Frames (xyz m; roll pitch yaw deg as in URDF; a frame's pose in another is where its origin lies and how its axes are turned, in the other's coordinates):
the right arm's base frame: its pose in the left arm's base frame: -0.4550 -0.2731 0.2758 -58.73 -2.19 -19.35
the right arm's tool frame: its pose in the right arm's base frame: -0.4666 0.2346 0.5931 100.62 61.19 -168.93
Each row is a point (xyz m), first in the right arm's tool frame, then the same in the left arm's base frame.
Working: the right arm's tool frame: its pose in the left arm's base frame: -0.6905 0.4759 0.3652 167.51 23.17 -139.25

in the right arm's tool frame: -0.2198 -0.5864 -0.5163
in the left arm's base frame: -0.2033 -0.0074 0.7986
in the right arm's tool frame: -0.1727 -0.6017 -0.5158
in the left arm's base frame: -0.2252 -0.0459 0.7765
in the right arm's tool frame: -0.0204 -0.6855 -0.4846
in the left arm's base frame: -0.2678 -0.1817 0.6720
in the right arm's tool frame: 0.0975 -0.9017 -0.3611
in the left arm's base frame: -0.1797 -0.3491 0.4717
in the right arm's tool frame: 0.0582 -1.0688 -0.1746
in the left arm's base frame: -0.0071 -0.3625 0.2866
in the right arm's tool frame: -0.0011 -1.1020 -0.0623
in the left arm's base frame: 0.0743 -0.3031 0.2025
